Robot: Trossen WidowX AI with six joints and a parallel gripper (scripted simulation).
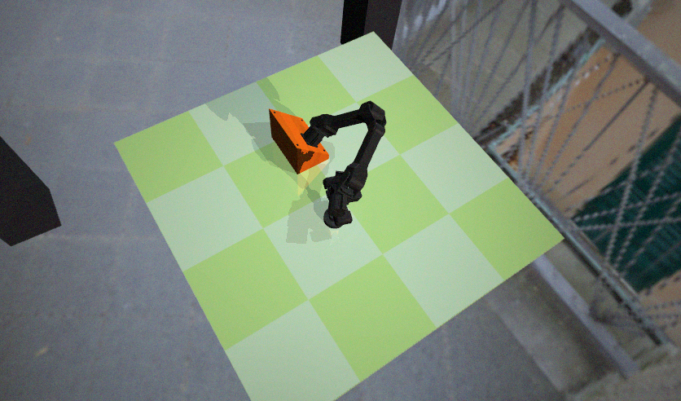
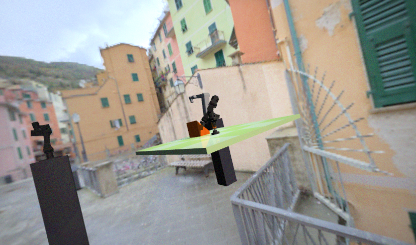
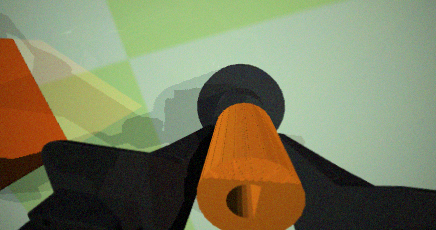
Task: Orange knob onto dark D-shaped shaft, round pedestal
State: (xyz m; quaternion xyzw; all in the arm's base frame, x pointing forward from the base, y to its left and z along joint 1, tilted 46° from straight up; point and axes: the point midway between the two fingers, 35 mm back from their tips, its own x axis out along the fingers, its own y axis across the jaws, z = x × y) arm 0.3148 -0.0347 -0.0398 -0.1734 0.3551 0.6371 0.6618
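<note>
The orange knob lies 2 cm above my gripper tip. From my gripper tip the other things lie so: dark round pedestal: 4 cm below.
</note>
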